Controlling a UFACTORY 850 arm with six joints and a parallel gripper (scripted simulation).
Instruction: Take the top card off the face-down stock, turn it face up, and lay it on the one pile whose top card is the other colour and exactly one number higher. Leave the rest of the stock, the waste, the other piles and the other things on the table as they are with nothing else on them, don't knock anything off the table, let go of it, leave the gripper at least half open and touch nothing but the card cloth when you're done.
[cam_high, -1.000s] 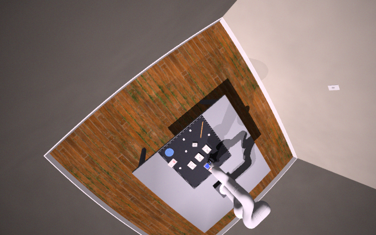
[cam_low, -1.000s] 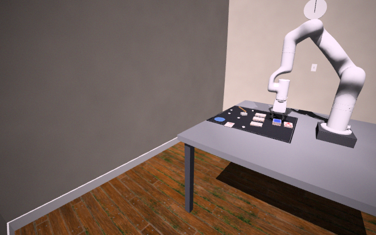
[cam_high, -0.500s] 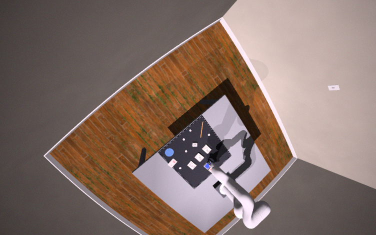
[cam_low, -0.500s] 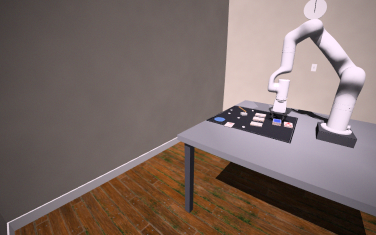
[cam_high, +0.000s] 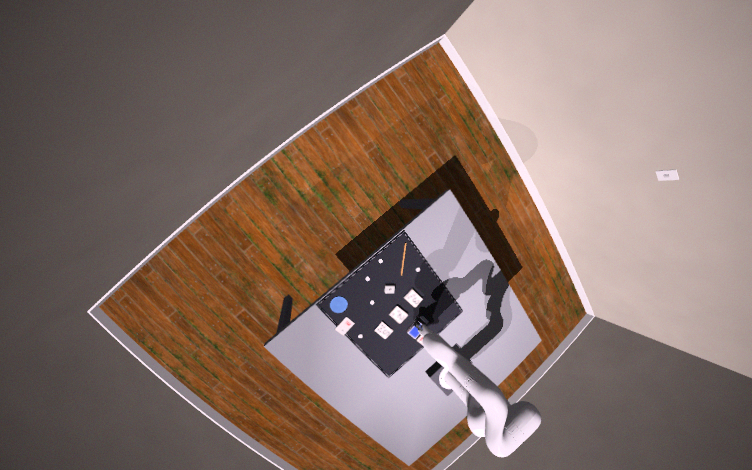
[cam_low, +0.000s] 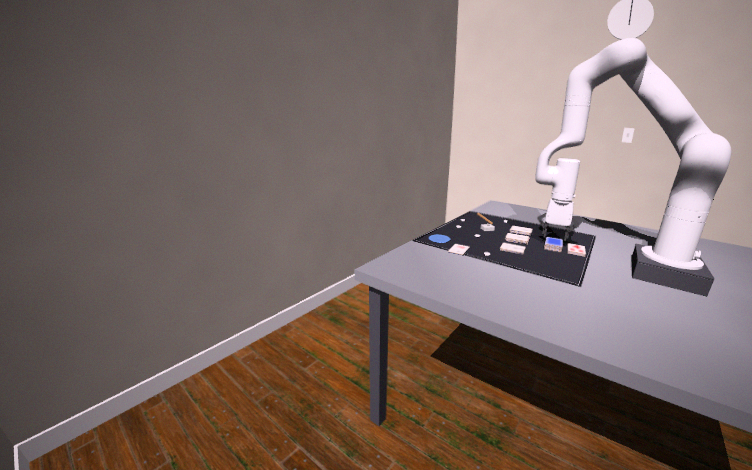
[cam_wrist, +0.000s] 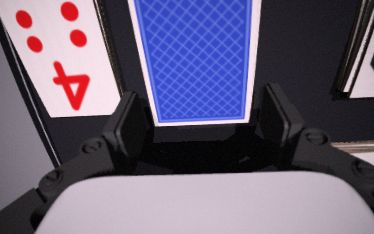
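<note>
Right now my hand is 30 mm to the right of the red 4 card and 20 mm above it. Also, from my hand: black card cloth: 180 mm ahead, 20 mm to the left, 50 mm below; red 4: 90 mm behind, 30 mm to the left, 30 mm below; black 2: 150 mm ahead, 30 mm to the left, 30 mm below.
</note>
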